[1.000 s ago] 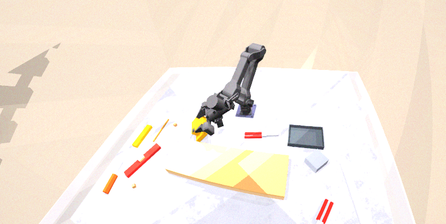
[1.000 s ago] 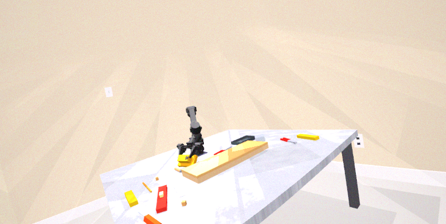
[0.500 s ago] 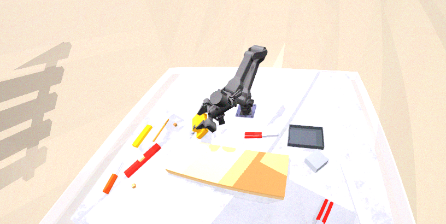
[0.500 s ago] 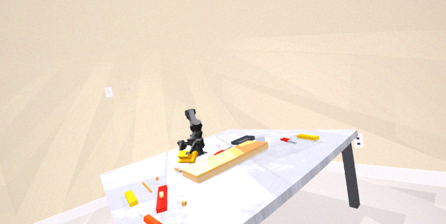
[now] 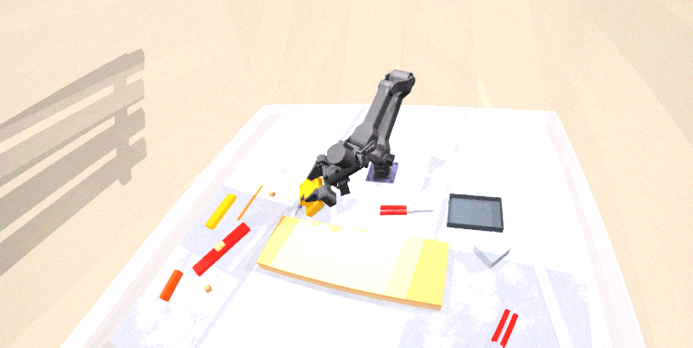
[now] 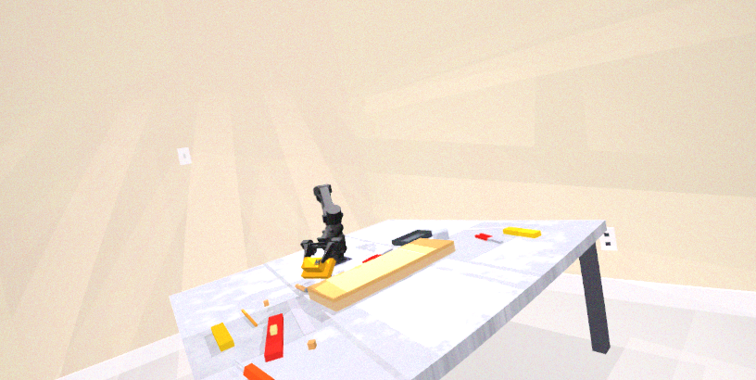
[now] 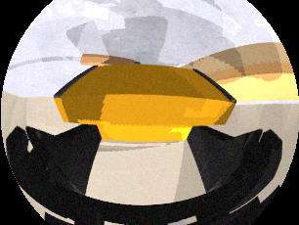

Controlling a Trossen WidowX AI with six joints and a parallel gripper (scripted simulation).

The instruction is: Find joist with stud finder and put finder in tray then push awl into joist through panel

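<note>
The awl lies 1 cm behind my gripper tip, 5 cm to the right of it and 8 cm below it. Round my gripper tip: square light (3 cm ahead); stud finder (1 cm ahead, 1 cm to the left, 1 cm below); thin orange stick (1 cm behind, 26 cm to the right, 9 cm below).
</note>
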